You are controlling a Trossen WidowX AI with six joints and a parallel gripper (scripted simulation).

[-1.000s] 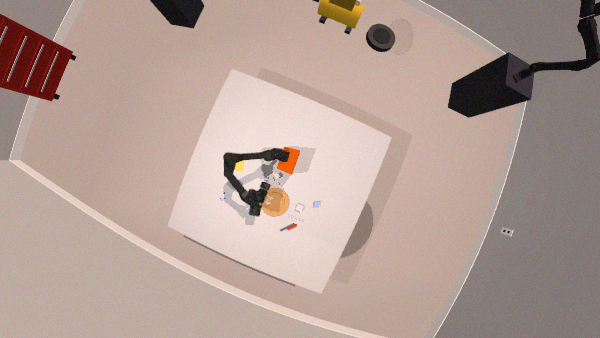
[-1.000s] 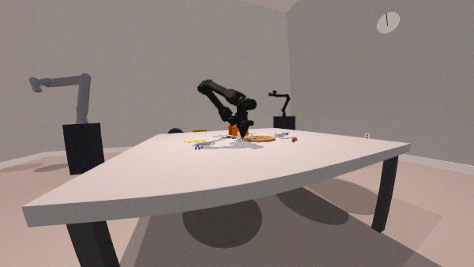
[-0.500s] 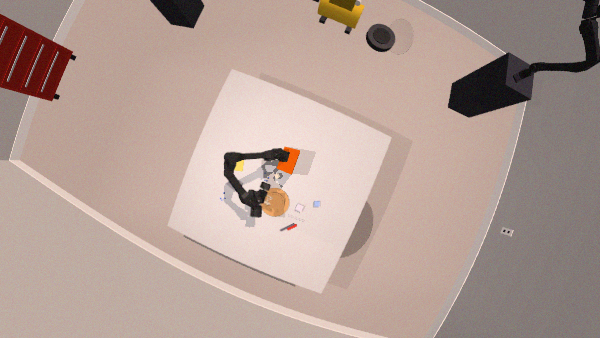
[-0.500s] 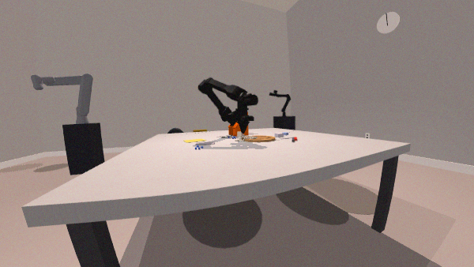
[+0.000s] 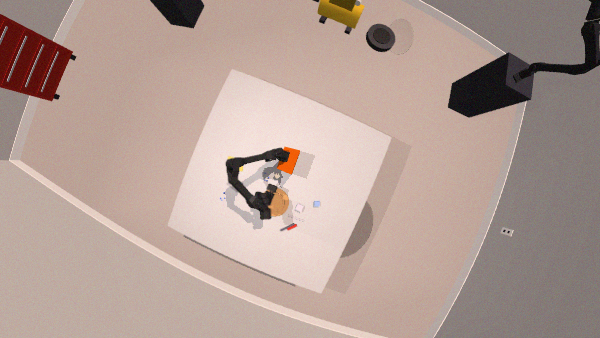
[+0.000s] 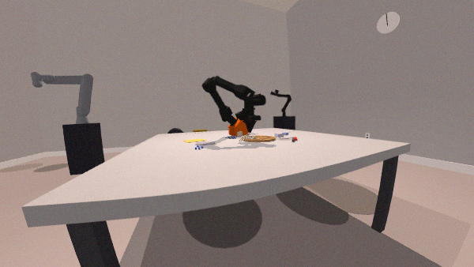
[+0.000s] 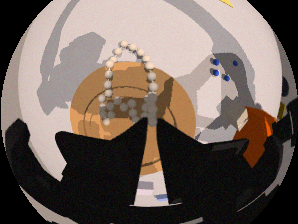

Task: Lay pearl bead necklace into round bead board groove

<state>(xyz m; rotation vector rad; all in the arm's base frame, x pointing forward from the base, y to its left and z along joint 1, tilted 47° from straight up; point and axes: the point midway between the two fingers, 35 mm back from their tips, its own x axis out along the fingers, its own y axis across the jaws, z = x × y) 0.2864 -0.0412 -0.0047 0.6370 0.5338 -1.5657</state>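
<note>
My gripper tip is 30 mm short of the round tan bead board, 40 mm to the right of it and 30 mm above it. Also, from my gripper tip: tool 170 mm ahead, 190 mm to the left, 40 mm below; then white square 20 mm ahead, 220 mm to the left, 30 mm below; then pale blue cube 50 mm behind, 330 mm to the left, 30 mm below.
</note>
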